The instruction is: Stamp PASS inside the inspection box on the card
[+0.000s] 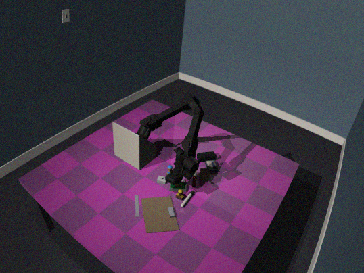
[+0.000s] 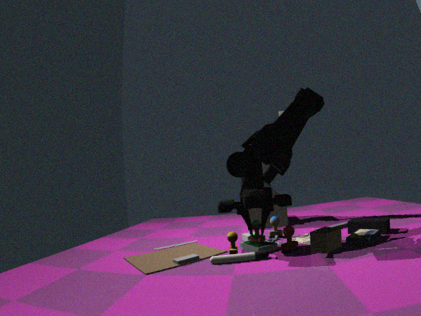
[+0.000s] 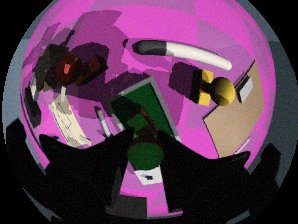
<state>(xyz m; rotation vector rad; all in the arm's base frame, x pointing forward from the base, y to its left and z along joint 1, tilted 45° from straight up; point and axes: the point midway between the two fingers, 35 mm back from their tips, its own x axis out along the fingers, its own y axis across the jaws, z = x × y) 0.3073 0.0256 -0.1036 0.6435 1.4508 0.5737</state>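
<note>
Now: the green ink pad 3 cm below my gripper tip. From my gripper tip the other things lie so: green-knobbed stamp (right at my gripper tip); then red-knobbed stamp (7 cm to the left, 6 cm ahead, 2 cm below); then yellow-knobbed stamp (6 cm to the right, 5 cm ahead, 2 cm below).
</note>
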